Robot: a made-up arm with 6 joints.
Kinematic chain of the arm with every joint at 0, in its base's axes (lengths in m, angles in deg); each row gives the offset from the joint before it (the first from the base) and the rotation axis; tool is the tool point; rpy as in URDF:
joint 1: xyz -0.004 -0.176 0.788 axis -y
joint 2: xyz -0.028 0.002 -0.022 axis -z
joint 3: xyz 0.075 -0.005 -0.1 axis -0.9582 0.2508 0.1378
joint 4: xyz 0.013 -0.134 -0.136 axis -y
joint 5: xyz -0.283 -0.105 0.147 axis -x
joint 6: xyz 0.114 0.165 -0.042 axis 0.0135 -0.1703 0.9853
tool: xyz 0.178 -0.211 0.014 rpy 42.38 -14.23 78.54
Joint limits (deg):
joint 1: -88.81..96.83
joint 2: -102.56..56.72
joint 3: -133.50..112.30
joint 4: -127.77..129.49
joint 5: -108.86..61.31
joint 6: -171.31..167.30
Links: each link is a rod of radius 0.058 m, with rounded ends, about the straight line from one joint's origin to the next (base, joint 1, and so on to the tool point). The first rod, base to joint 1, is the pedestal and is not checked.
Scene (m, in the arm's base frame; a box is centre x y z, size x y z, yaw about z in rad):
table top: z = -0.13
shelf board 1: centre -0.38 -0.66 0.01 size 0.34 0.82 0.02 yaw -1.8
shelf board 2: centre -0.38 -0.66 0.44 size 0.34 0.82 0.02 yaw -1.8
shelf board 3: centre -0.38 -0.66 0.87 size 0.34 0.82 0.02 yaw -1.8
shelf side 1: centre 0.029 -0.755 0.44 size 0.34 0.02 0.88 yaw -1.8
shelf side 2: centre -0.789 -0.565 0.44 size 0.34 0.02 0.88 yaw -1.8
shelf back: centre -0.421 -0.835 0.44 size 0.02 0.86 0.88 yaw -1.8
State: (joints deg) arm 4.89 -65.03 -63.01 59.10 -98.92 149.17
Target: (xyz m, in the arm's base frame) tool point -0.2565 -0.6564 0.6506
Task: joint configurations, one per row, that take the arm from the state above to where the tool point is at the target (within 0.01 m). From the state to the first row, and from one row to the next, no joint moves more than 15 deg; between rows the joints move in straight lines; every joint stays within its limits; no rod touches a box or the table.
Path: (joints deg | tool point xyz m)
1: 16.35 -57.29 -67.45 60.64 -89.84 143.80 | -0.1727 -0.5342 0.2347
2: 27.81 -49.54 -71.90 62.19 -80.77 138.44 | -0.1565 -0.4550 0.2307
3: 39.27 -41.80 -76.34 63.73 -71.69 133.07 | -0.1211 -0.3619 0.2327
4: 34.06 -42.86 -67.03 58.40 -59.45 125.74 | -0.1716 -0.4151 0.3834
5: 28.86 -43.92 -57.71 53.07 -47.21 118.41 | -0.1929 -0.4062 0.5318
6: 23.65 -44.98 -48.39 47.73 -34.97 111.08 | -0.1846 -0.3483 0.6506
7: 12.82 -45.96 -46.57 46.26 -46.25 119.90 | -0.2206 -0.4319 0.6603
8: 1.98 -46.94 -44.76 44.79 -57.53 128.71 | -0.2400 -0.5154 0.6673
9: -8.86 -47.93 -42.94 43.32 -68.82 137.52 | -0.2488 -0.5922 0.6649
10: -19.69 -48.91 -41.12 41.85 -80.10 146.33 | -0.2565 -0.6564 0.6506

